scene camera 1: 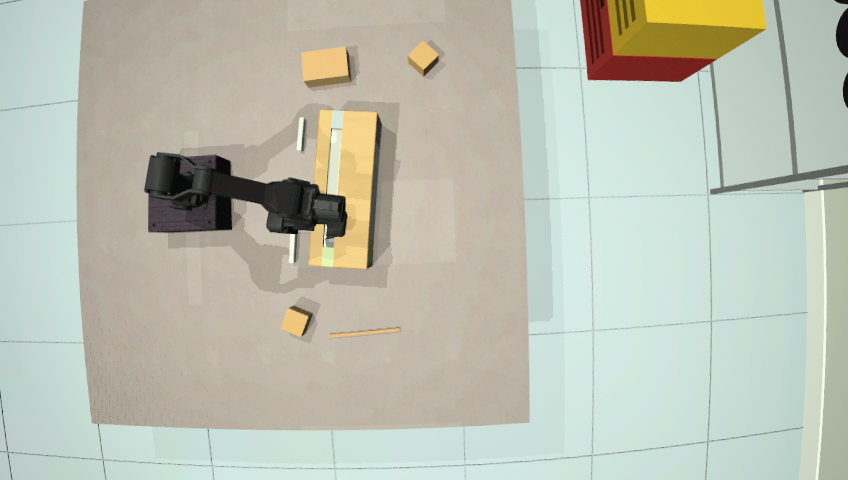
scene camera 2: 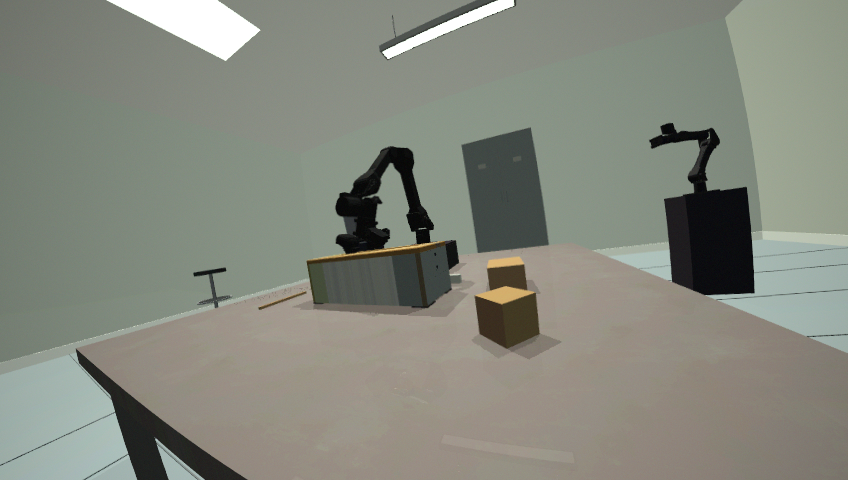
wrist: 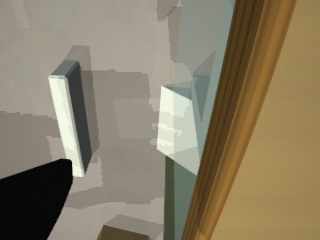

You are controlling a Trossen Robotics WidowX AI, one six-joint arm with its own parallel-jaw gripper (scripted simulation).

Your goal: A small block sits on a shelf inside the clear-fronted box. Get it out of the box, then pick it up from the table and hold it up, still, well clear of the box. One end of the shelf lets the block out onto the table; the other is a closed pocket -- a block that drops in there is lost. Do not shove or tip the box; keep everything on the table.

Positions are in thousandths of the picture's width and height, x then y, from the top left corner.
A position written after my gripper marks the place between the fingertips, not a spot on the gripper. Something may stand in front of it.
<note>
I see my gripper (scene camera 2: 426, 551), a tan slab (scene camera 1: 391, 139) and a tan cube (scene camera 2: 600, 659).
The tan slab shows as well in scene camera 2 (scene camera 2: 602, 568). My gripper is seen too in scene camera 1 (scene camera 1: 370, 486). The wrist view misses the tan slab: it is out of frame.
</note>
